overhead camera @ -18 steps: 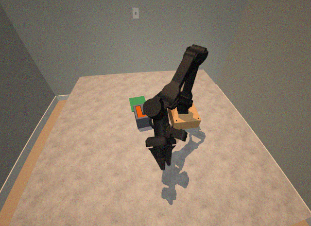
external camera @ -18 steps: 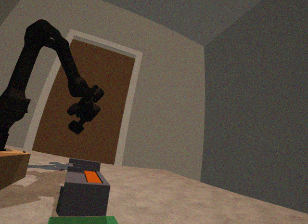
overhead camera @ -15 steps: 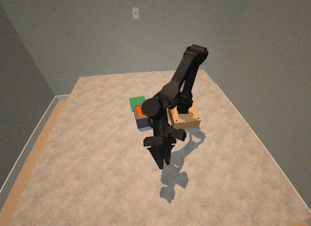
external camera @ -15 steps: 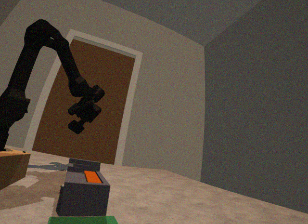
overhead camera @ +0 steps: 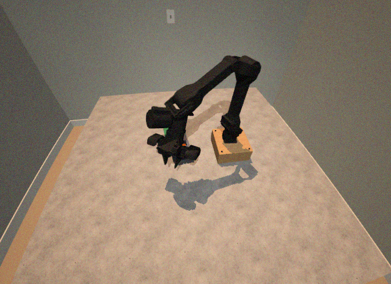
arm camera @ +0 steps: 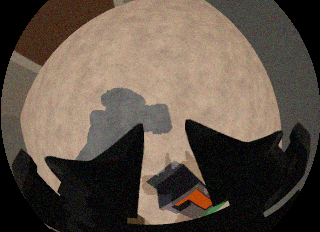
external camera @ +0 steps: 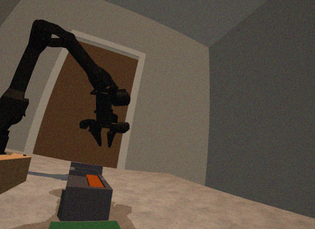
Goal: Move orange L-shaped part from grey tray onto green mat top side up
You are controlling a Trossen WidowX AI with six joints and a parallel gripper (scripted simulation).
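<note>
My gripper tip is 20 cm to the left of the orange L-shaped part, 10 cm above it and 2 cm past it. Also, from my gripper tip: green mat: 36 cm to the right, 16 cm below, 1 cm ahead.
</note>
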